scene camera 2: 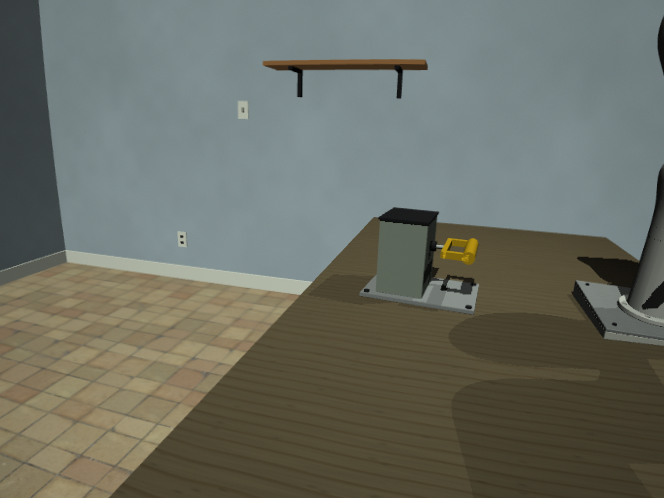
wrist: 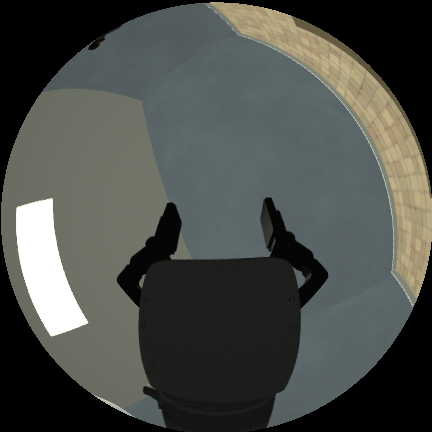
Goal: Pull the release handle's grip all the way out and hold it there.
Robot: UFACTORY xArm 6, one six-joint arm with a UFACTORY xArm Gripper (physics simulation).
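The release handle's yellow grip [scene camera 2: 471,250] is a loop with a thick round bar, at the right side of a grey-green box [scene camera 2: 402,258] with a black top in the scene view. A short thin rod joins it to the box; how far it is pulled out is hard to tell. The box stands on a light grey base plate [scene camera 2: 453,303]. My gripper [wrist: 219,209] is open and empty in the wrist view, facing walls and ceiling. It does not show in the scene view, and the handle does not show in the wrist view.
The box and plate stand on a dark wooden table [scene camera 2: 332,385], near its far left edge. My arm's base plate [scene camera 2: 600,308] is at the right. A wooden shelf [scene camera 2: 345,64] hangs on the back wall. In the wrist view a bright ceiling panel [wrist: 42,265] shows at the left.
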